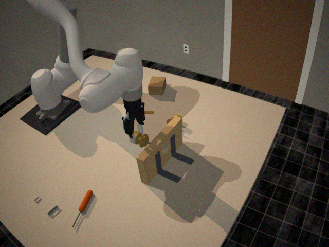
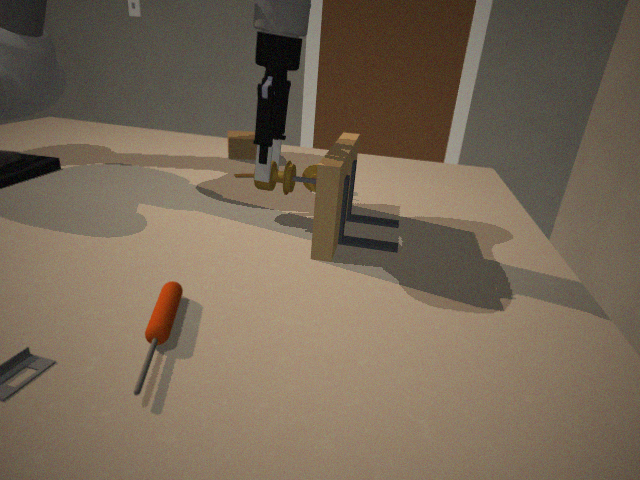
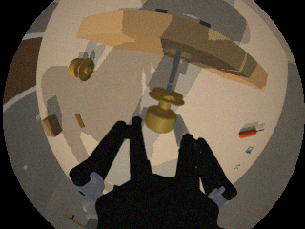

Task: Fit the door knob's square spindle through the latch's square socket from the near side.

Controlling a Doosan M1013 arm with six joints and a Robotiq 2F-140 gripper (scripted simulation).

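Right now the brass door knob is 4 cm ahead of my hand, 1 cm to the right of it and 3 cm below it. Round my hand: brass round piece (10 cm ahead, 22 cm to the left, 9 cm below); then latch socket (13 cm ahead, 3 cm to the right, 3 cm below); then upright wooden board (13 cm ahead, 3 cm to the right, 3 cm below).
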